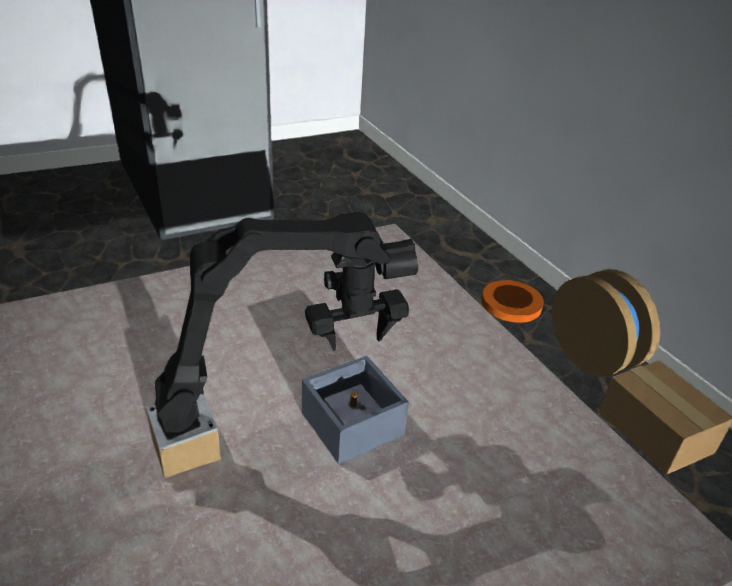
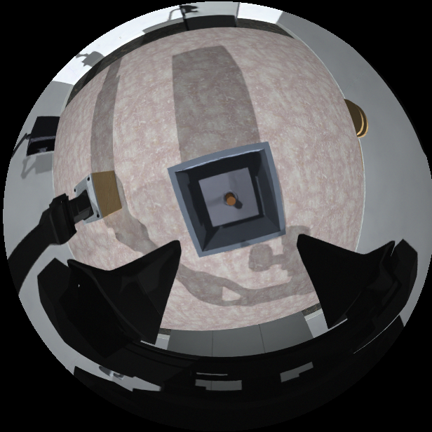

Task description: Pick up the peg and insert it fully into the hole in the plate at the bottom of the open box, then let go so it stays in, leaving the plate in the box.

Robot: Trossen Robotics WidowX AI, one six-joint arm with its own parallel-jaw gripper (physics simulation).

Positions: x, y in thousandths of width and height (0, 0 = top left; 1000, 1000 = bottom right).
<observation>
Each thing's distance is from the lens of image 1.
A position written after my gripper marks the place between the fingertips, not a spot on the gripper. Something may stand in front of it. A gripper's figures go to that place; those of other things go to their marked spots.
my gripper (image 1: 487, 588): 1.28 m
blue-grey box (image 1: 471, 755): 1.32 m
grey plate (image 1: 464, 689): 1.39 m
</observation>
